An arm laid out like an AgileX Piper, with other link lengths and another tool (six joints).
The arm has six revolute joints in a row. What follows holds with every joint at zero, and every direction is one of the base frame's.
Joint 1 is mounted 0.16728 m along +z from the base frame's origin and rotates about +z.
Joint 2 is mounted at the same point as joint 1 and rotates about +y.
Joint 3 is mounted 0.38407 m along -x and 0.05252 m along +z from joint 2 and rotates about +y.
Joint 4 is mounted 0.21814 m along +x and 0.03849 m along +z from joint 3 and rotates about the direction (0.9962, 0, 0.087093).
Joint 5 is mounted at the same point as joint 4 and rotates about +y.
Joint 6 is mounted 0.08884 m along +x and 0.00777 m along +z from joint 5 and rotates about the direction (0.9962, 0, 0.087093).
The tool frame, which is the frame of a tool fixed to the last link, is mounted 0.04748 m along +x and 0.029 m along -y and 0.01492 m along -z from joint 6; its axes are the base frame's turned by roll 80.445, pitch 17.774 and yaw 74.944 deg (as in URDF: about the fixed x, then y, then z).
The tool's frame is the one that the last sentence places.
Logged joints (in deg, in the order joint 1, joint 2, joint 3, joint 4, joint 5, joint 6), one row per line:
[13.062 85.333 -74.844 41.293 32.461 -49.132]
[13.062 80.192 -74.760 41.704 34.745 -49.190]
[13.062 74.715 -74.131 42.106 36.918 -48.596]
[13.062 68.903 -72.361 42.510 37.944 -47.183]
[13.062 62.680 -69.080 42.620 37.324 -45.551]
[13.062 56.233 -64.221 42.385 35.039 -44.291]
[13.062 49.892 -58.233 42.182 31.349 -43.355]
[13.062 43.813 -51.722 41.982 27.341 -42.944]
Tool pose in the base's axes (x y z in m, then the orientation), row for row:
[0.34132 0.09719 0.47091 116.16 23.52 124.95]
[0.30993 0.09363 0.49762 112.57 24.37 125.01]
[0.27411 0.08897 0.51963 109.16 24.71 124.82]
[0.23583 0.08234 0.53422 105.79 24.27 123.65]
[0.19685 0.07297 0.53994 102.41 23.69 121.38]
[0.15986 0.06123 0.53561 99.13 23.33 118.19]
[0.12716 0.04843 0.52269 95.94 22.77 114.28]
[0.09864 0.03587 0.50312 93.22 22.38 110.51]
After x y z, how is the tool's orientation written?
As angles about the fixed x, y, z axes (roll, pitch, yaw), in degrees.
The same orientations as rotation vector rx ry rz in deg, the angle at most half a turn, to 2 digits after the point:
[41.95 114.42 55.14]
[39.23 112.05 57.84]
[37.22 109.73 60.55]
[36.71 107.00 63.12]
[37.19 103.63 64.96]
[38.16 99.78 65.77]
[39.72 95.56 65.97]
[41.12 91.70 65.59]

